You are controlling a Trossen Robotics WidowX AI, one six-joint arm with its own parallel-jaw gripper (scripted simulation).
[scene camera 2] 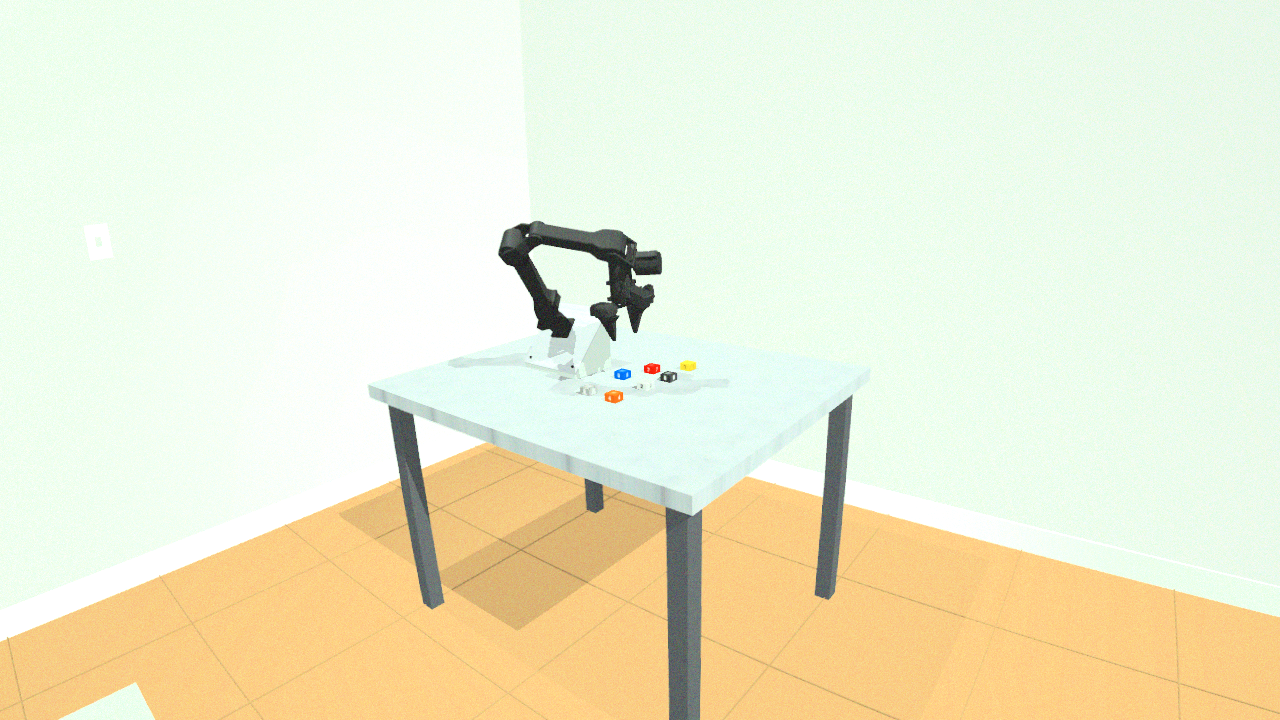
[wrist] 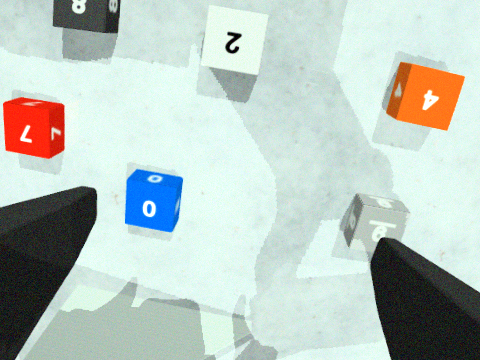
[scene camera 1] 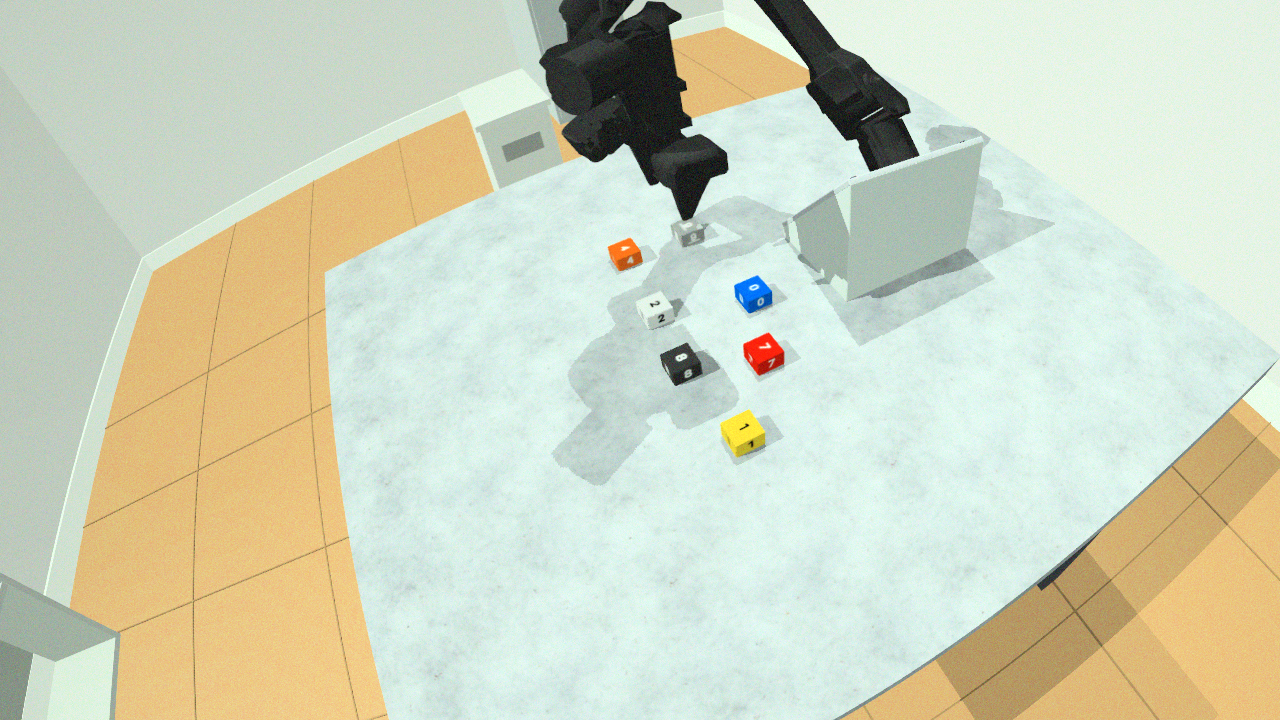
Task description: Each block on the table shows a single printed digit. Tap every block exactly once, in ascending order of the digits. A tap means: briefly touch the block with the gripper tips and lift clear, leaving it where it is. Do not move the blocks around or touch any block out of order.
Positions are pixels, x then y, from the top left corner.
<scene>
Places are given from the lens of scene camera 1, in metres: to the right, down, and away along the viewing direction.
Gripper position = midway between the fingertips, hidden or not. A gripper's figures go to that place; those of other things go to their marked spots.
my gripper [scene camera 1: 670, 200]: 0.03, -0.17, 0.70
blue block [scene camera 1: 753, 294]: 0.13, -0.07, 0.75
grey block [scene camera 1: 689, 232]: 0.06, -0.16, 0.84
red block [scene camera 1: 763, 353]: 0.13, -0.01, 0.69
The marked spots on the red block and the grey block are 0.23 m apart.
</scene>
